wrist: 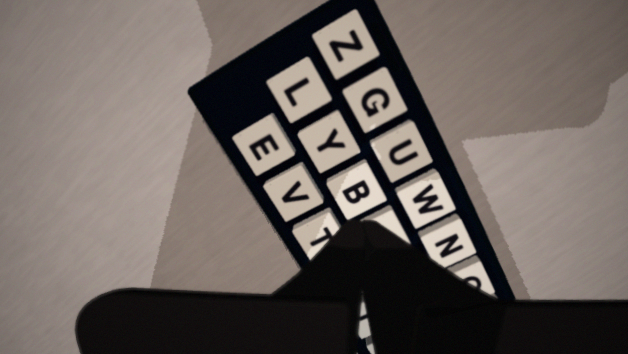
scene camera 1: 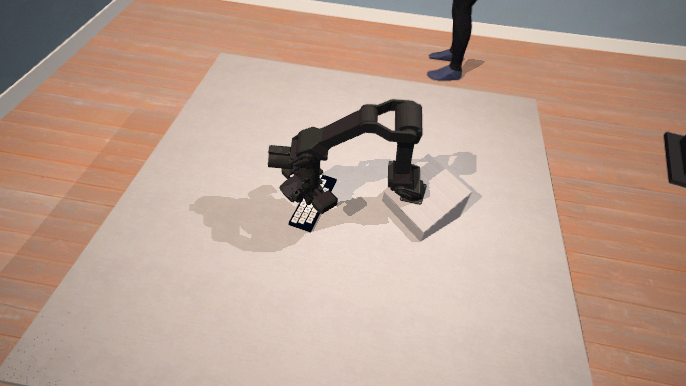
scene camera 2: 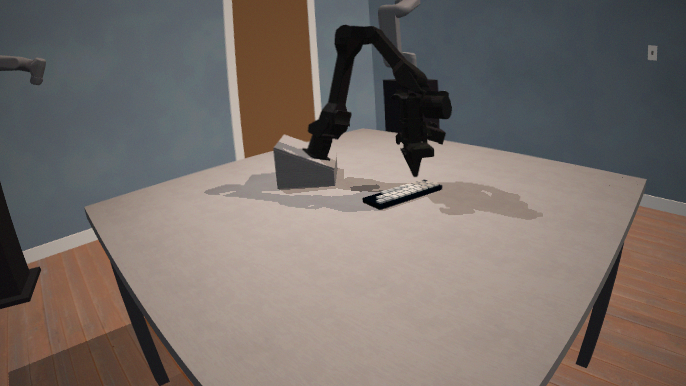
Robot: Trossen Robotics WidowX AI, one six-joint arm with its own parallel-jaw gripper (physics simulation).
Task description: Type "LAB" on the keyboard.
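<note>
The dark keyboard with pale letter keys lies flat on the table. In the wrist view the L key is near its top left end, and the B key is just beyond the fingertips. The A key does not show there. My gripper is shut and empty, pointing down. In scene camera 2 its tips are a little above the keyboard, apart from the keys. In the wrist view they cover most of the key beside B and part of T. In scene camera 1 the arm hides the tips.
The arm's base stands on a pale wedge-shaped block beside the keyboard, on a large pale table. A person's legs show beyond the table's far edge. The arm's shadow falls around the keyboard.
</note>
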